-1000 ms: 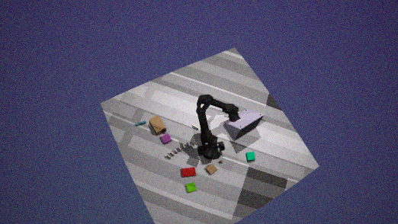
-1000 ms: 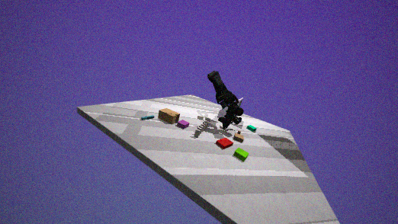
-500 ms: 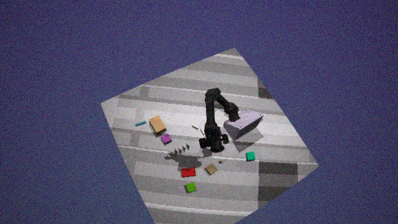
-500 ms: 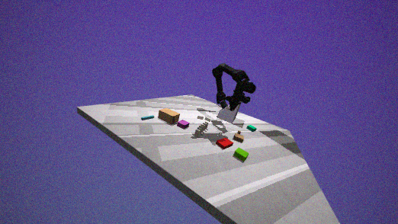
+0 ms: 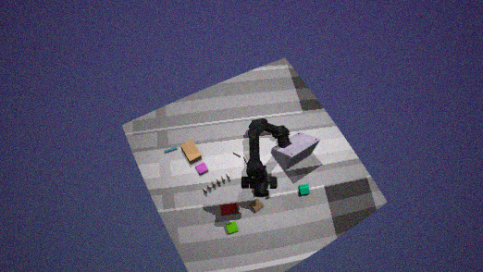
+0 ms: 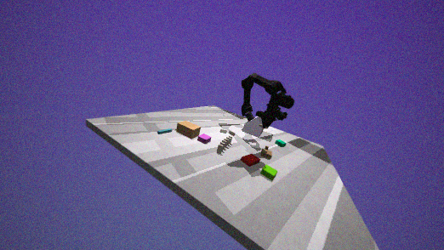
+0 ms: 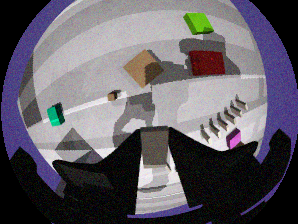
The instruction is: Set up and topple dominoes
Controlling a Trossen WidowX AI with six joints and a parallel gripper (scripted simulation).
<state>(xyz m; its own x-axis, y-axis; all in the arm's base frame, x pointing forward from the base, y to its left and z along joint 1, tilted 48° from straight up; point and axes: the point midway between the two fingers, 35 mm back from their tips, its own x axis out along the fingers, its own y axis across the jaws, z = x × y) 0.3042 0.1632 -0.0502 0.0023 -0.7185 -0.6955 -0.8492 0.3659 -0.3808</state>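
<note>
My gripper tip is now 14 cm above the tan block, 6 cm to the right of it and 3 cm short of it. Also, from my gripper tip: tiny cube (14 cm below, 6 cm behind, 5 cm to the left); then red block (18 cm ahead, 15 cm below); then teal-green block (27 cm behind, 14 cm below, 13 cm to the left).
</note>
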